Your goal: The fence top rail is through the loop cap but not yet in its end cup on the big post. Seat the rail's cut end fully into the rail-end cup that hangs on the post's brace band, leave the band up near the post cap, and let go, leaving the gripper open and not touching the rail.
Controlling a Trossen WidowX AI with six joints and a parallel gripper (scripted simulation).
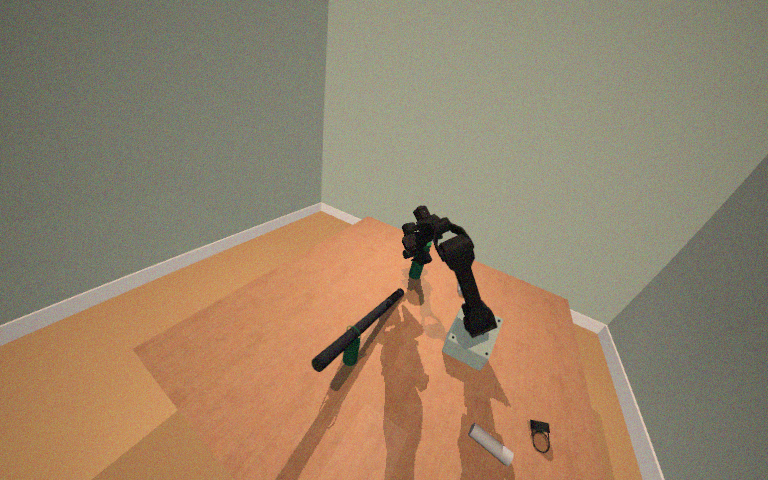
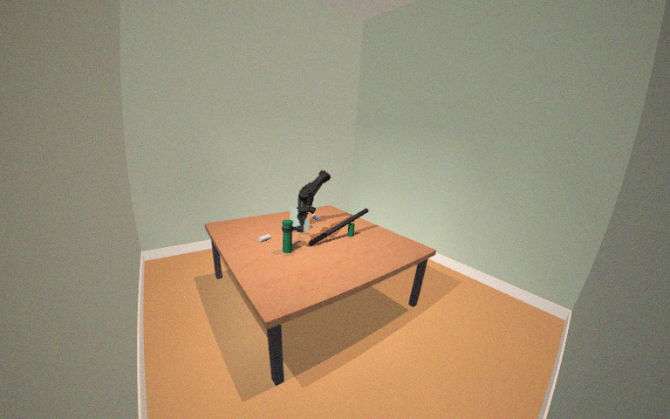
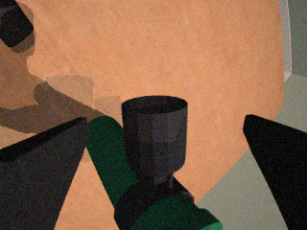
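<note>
Now: gripper tip 2 cm to the left of the dark rail-end cup, 2 cm above it and 1 cm past it. From my gripper tip the other things lie so: small green post 46 cm to the left, 7 cm below, 2 cm ahead.
</note>
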